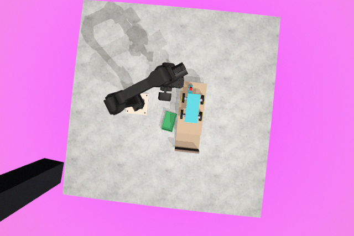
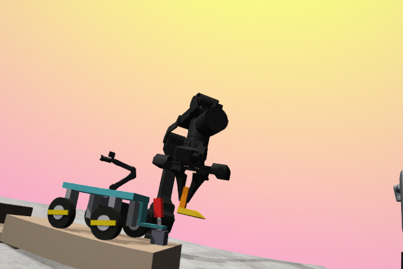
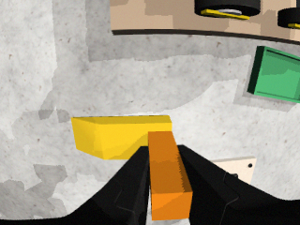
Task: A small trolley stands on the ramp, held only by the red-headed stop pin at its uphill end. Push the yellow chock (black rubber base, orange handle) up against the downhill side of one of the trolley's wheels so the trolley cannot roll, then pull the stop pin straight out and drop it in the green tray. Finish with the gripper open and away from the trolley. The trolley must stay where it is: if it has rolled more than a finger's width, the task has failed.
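Now: the red-headed stop pin 13 cm ahead of my gripper tip, 4 cm below it and 1 cm to the left of it. Also, from my gripper tip: yellow chock 2 cm to the left, 1 cm below; then tan ramp 16 cm ahead, 13 cm below, 10 cm to the right; then trolley 16 cm ahead, 10 cm to the right, 6 cm below.
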